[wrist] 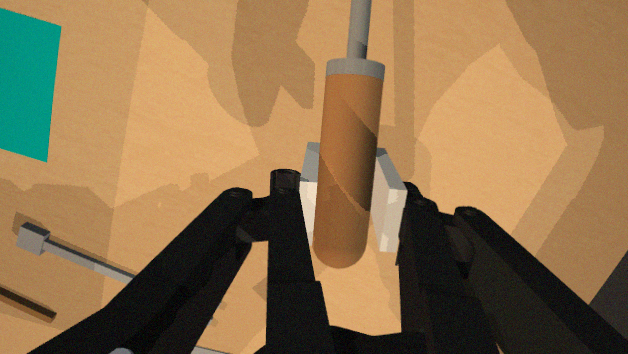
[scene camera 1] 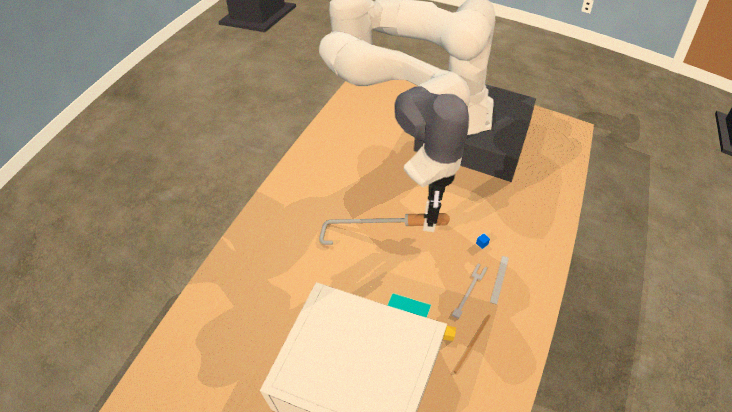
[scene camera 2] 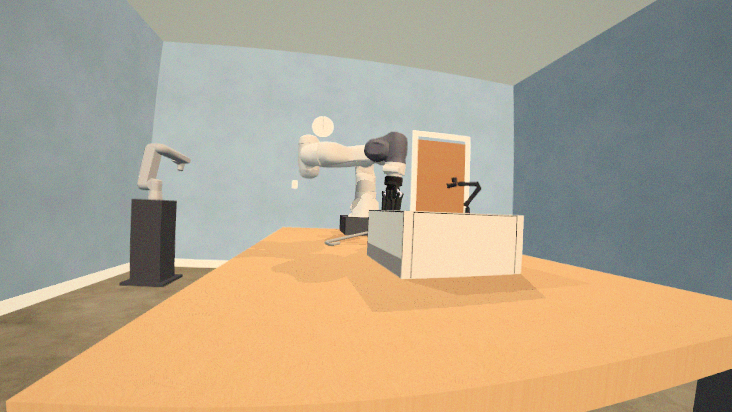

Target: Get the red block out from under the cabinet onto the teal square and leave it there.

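Note:
My gripper (scene camera 1: 430, 222) (wrist: 343, 168) is shut on the orange-brown handle of a hook tool (scene camera 1: 366, 221) (scene camera 2: 348, 237) (wrist: 350, 110). The tool's grey rod points left in scene camera 1 and ends in a bent hook. It is held above the table, on the robot's side of the cabinet. The white cabinet (scene camera 1: 353, 353) (scene camera 2: 461, 245) hides my fingertips in scene camera 2. The teal square (scene camera 1: 408, 305) (wrist: 25, 85) lies at the cabinet's robot-side edge; part of it is hidden or cut off in each view. The red block does not show in any view.
A blue cube (scene camera 1: 483, 241) lies right of the gripper in scene camera 1. A grey fork (scene camera 1: 467, 295) (wrist: 87, 260), a flat grey bar (scene camera 1: 499, 280) and a thin brown stick (scene camera 1: 472, 343) (wrist: 25, 302) lie farther toward the cabinet. A yellow block (scene camera 1: 449, 333) is beside the cabinet's right corner.

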